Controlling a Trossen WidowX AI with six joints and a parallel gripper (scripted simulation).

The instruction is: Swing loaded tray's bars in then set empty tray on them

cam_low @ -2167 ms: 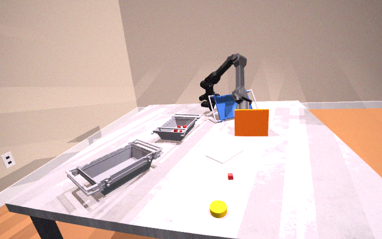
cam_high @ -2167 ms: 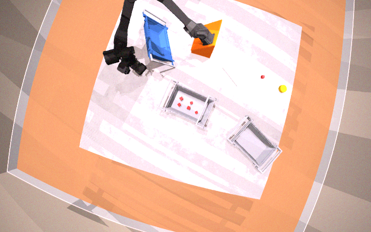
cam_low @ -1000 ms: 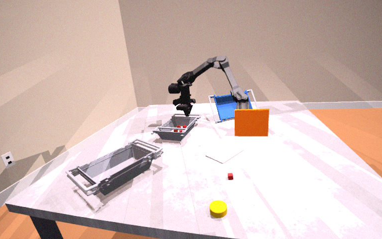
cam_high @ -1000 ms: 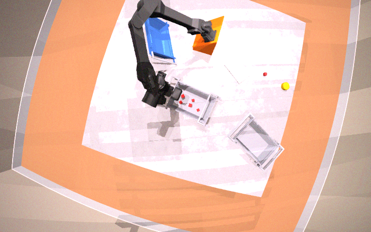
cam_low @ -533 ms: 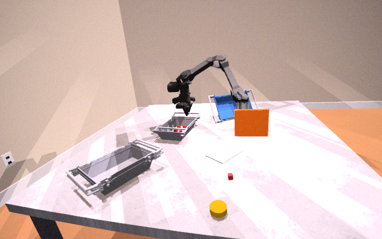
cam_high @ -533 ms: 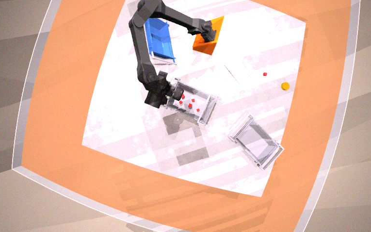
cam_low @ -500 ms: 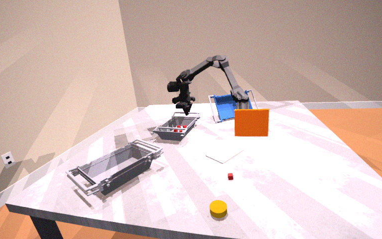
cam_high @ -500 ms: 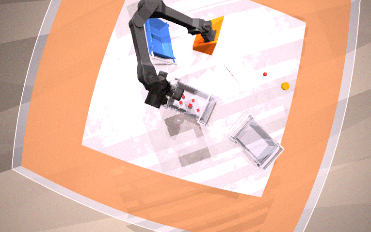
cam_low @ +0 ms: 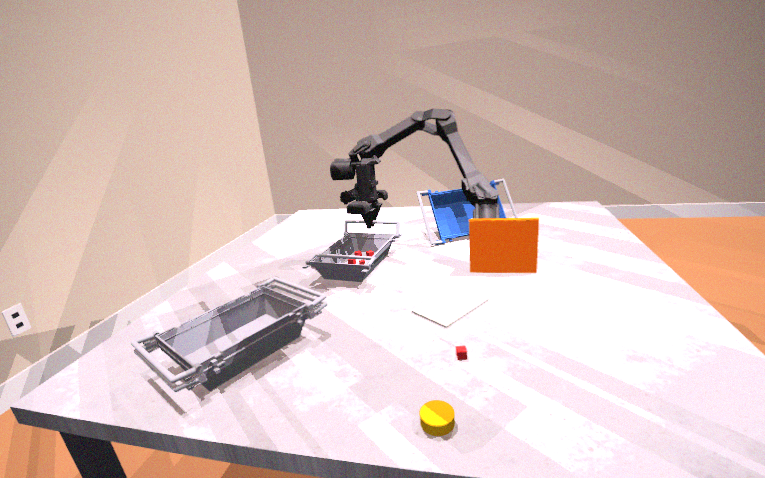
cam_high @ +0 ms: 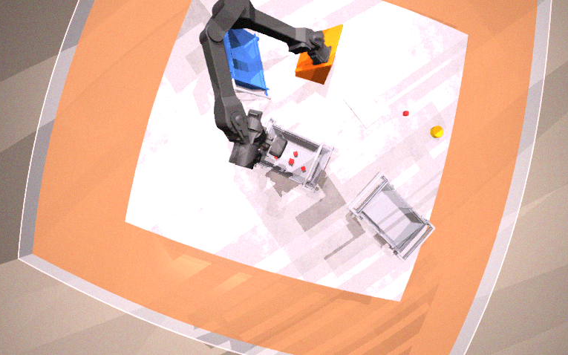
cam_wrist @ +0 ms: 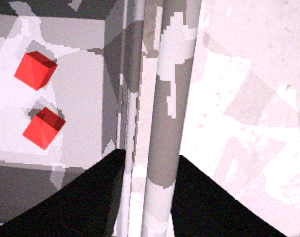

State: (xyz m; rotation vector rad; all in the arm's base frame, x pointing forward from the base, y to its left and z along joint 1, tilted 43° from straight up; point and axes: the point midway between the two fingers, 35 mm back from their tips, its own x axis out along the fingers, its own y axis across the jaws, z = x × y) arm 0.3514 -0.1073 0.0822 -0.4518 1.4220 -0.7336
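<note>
My gripper tip is now 31 cm past the blue tray and 14 cm to the left of it. The rest, counted from my gripper tip: red cube: 29 cm behind, 54 cm to the left, 7 cm below; flat white sheet: 26 cm behind, 36 cm to the left, 7 cm below; yellow disc: 26 cm behind, 70 cm to the left, 7 cm below.
</note>
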